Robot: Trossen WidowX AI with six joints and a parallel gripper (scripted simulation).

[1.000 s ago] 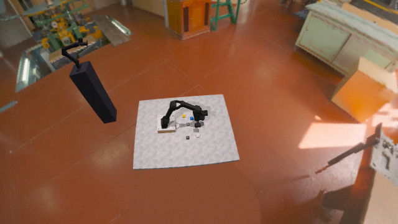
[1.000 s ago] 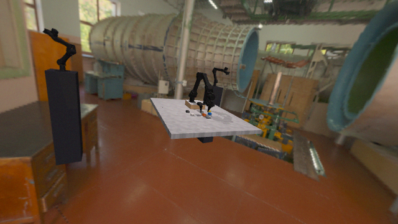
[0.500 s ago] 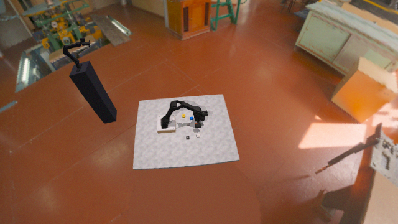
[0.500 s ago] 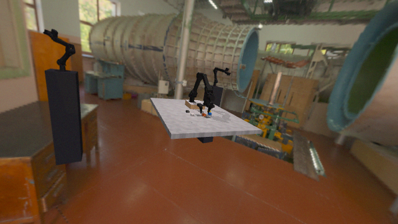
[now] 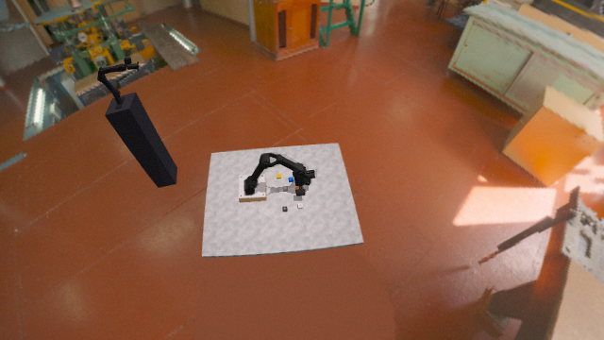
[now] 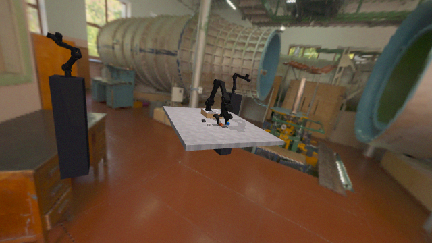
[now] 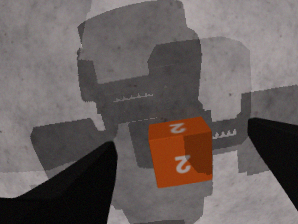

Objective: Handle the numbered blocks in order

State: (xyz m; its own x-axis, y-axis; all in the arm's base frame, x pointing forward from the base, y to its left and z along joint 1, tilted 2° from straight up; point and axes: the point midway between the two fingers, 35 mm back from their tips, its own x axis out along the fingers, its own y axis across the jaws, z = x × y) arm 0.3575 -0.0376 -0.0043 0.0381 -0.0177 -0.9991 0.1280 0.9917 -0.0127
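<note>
Right now my gripper tip is 10 mm past the orange block. Round my gripper tip: white block: 20 mm behind, 130 mm to the right; then blue block: 40 mm behind, 100 mm to the left; then grey block: 100 mm behind, 30 mm to the left.
</note>
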